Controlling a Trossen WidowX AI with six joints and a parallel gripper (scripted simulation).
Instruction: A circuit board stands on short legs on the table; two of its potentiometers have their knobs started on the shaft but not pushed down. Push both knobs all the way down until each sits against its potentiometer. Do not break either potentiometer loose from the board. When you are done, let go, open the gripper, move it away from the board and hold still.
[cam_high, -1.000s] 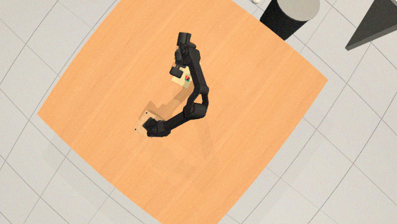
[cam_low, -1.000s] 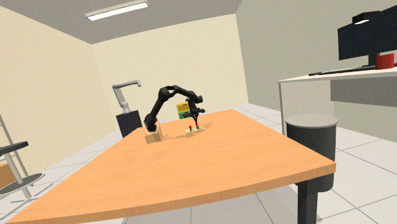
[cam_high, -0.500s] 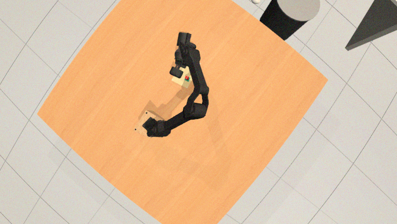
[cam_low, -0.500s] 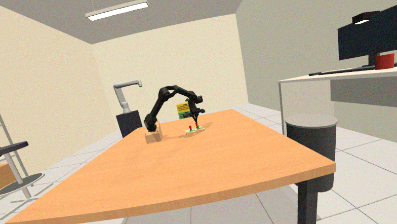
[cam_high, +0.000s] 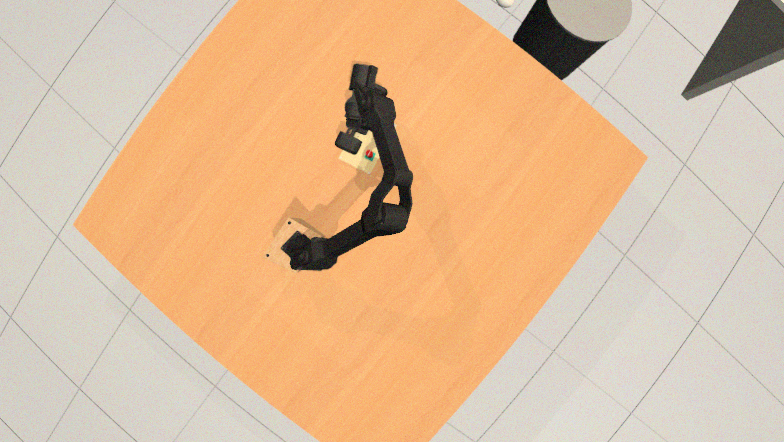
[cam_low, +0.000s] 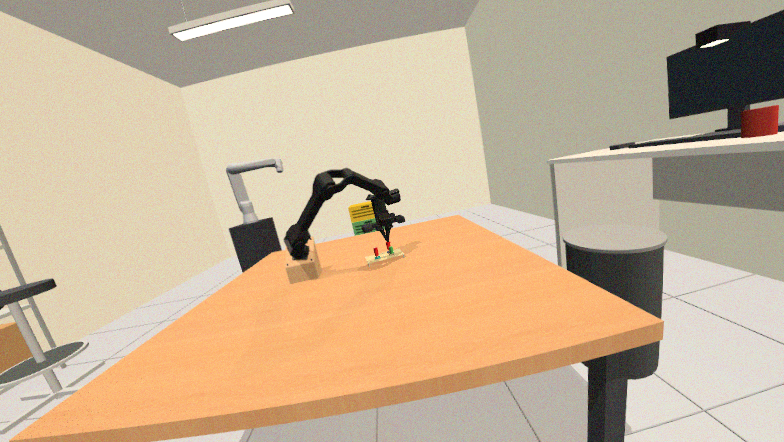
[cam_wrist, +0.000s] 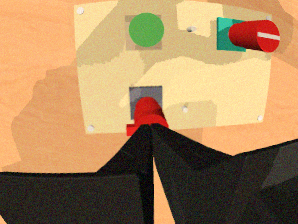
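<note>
Right now my gripper tip is 10 mm above the red knob.
</note>
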